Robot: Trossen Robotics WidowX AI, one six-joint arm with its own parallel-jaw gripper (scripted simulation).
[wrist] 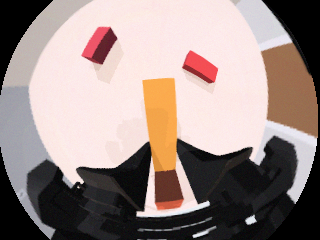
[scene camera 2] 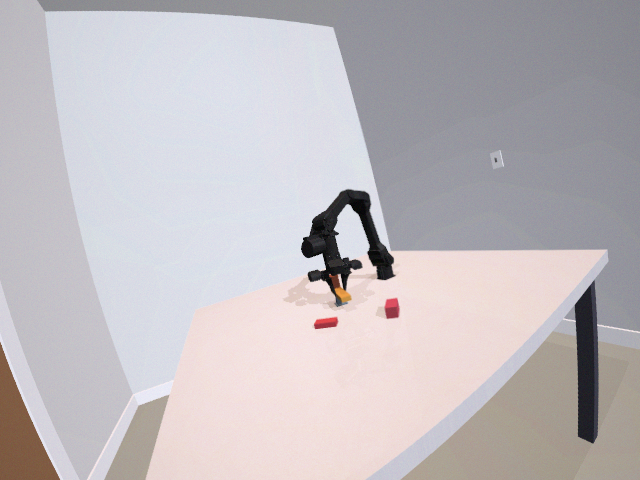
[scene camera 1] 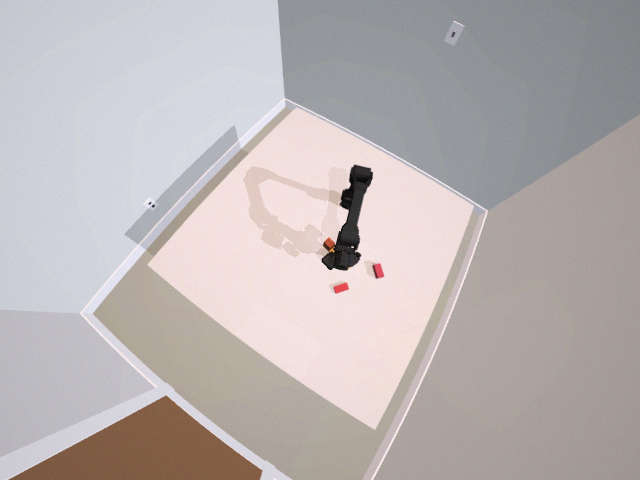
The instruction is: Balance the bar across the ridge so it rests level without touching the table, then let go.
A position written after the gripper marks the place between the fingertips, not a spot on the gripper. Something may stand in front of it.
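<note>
The gripper [scene camera 2: 340, 293] can be seen in the wrist view as well [wrist: 162, 142], and an orange bar [wrist: 159, 96] shares the scene with it.
</note>
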